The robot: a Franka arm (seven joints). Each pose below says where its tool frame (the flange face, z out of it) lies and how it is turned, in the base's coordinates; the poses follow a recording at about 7 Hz.
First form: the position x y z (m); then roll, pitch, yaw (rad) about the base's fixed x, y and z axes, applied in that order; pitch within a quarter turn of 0, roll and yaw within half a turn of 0.
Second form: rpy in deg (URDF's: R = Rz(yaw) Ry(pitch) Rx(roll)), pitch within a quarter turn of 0, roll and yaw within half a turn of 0; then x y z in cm. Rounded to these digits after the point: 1 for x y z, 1 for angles.
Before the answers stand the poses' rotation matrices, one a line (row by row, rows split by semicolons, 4 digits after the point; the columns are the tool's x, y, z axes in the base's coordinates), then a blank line. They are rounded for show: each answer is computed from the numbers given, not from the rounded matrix.
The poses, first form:
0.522, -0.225, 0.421, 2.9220, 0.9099, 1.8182
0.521, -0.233, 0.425, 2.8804, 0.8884, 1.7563
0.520, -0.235, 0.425, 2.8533, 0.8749, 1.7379
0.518, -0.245, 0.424, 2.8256, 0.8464, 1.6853
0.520, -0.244, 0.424, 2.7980, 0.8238, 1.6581
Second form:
-0.1503 0.9042 0.3999; 0.5951 0.4057 -0.6937; -0.7894 0.1337 -0.5991
-0.1163 0.9125 0.3921; 0.6198 0.3752 -0.6892; -0.7761 0.1629 -0.6093
-0.1066 0.9091 0.4027; 0.6321 0.3746 -0.6783; -0.7675 0.1823 -0.6146
-0.0757 0.9177 0.3901; 0.6583 0.3398 -0.6717; -0.7489 0.2059 -0.6299
-0.0592 0.9164 0.3958; 0.6769 0.3283 -0.6588; -0.7337 0.2289 -0.6397

167.4, 52.1, 104.2, 52.2, -22.5, 42.1
165.0, 50.9, 100.6, 52.1, -23.3, 42.5
163.5, 50.1, 99.6, 52.0, -23.5, 42.5
161.9, 48.5, 96.6, 51.8, -24.5, 42.4
160.3, 47.2, 95.0, 52.0, -24.4, 42.4

